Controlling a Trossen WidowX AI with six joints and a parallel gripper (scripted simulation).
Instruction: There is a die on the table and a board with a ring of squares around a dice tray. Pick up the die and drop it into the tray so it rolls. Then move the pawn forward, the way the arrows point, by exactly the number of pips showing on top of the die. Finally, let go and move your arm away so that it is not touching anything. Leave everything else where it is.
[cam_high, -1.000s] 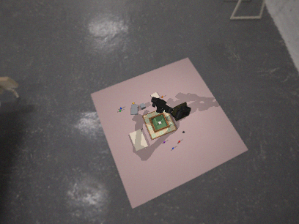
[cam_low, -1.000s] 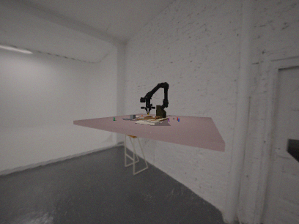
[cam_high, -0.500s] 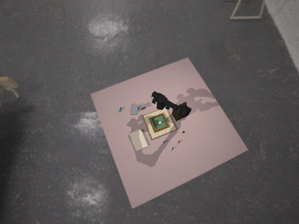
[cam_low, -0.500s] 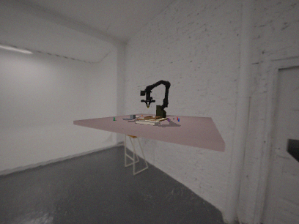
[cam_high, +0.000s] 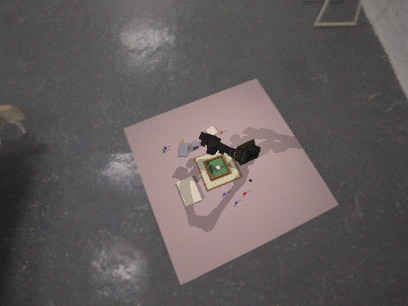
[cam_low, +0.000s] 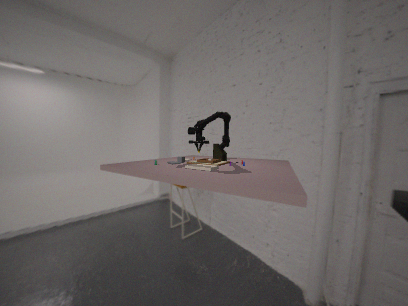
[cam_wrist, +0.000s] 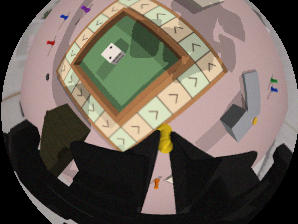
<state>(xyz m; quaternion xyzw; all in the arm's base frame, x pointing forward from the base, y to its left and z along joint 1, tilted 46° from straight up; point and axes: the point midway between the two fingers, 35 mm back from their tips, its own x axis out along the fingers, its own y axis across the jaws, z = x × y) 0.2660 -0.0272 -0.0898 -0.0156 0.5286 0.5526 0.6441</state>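
Now: gripper tip 120 mm to the right of the green tray and 90 mm above it. Round my gripper tip: grey die 130 mm to the left, 70 mm below; small white card 60 mm behind, 200 mm to the right, 100 mm below; yellow pawn 10 mm above.
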